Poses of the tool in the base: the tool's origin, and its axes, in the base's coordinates. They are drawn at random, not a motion.
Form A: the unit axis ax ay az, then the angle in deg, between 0 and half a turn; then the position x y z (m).
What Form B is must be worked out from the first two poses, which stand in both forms.
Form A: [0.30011 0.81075 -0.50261 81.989 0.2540 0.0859 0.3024]
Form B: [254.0 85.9 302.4 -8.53 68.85 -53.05]
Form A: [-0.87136 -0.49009 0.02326 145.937 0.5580 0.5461 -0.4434]
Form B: [558.0 546.1 -443.4 -148.41 -13.74 54.81]
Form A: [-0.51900 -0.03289 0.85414 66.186 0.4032 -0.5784 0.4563]
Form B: [403.2 -578.4 456.3 -30.37 13.55 54.51]
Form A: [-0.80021 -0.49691 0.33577 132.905 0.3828 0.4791 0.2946]
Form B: [382.8 479.1 294.6 -119.55 5.03 66.61]
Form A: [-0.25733 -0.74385 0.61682 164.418 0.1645 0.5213 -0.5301]
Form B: [164.5 521.3 -530.1 -102.57 6.42 146.98]
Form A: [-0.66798 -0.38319 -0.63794 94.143 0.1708 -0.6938 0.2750]
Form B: [170.8 -693.8 275.0 -47.98 -57.05 -41.69]
